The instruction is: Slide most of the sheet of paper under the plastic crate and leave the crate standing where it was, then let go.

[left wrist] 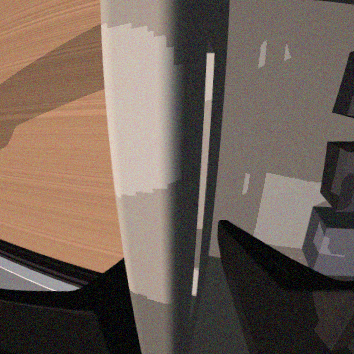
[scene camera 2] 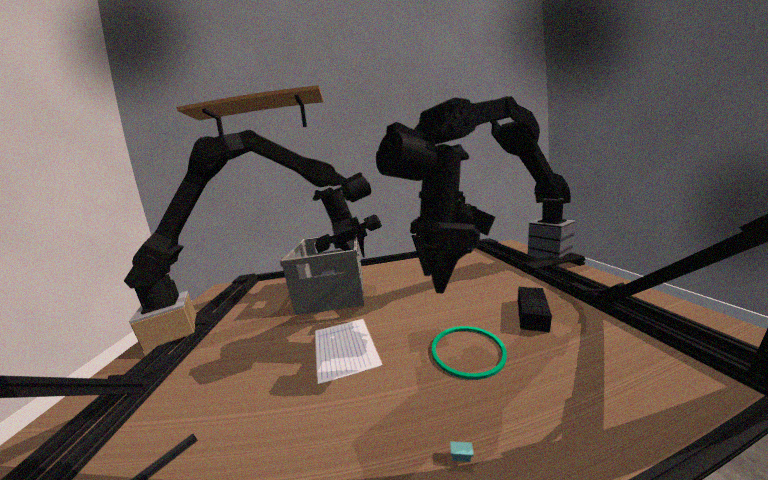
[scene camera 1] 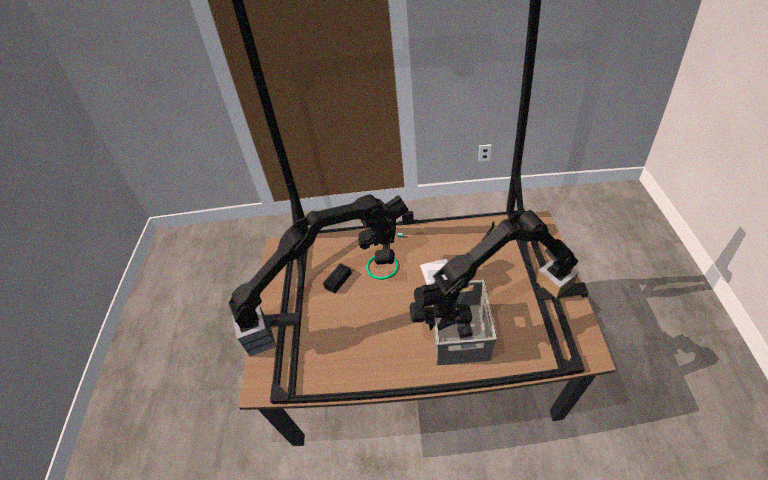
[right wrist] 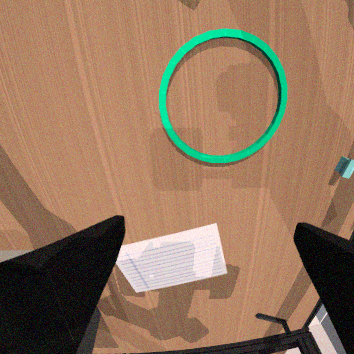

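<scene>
The grey plastic crate point(scene camera 1: 465, 351) point(scene camera 2: 325, 286) stands on the wooden table point(scene camera 1: 358, 343) at the right in scene camera 1. My left gripper point(scene camera 1: 441, 328) point(scene camera 2: 354, 240) point(left wrist: 194, 228) straddles one crate wall point(left wrist: 140, 140), one finger outside and one inside, shut on it. The lined sheet of paper point(scene camera 1: 432, 268) point(scene camera 2: 346, 350) point(right wrist: 172, 256) lies flat on the table beside the crate, apart from it. My right gripper point(scene camera 1: 384, 257) point(scene camera 2: 440, 286) point(right wrist: 210, 228) is open and empty, hanging above the table between the paper and the ring.
A green ring point(scene camera 1: 382, 277) point(scene camera 2: 469, 376) point(right wrist: 163, 95) lies mid-table. A black block point(scene camera 1: 336, 277) point(scene camera 2: 534, 309) lies beyond it. A small teal cube point(scene camera 1: 400, 234) point(scene camera 2: 461, 450) point(right wrist: 345, 166) sits near the table edge. A black frame point(scene camera 1: 430, 390) runs around the table.
</scene>
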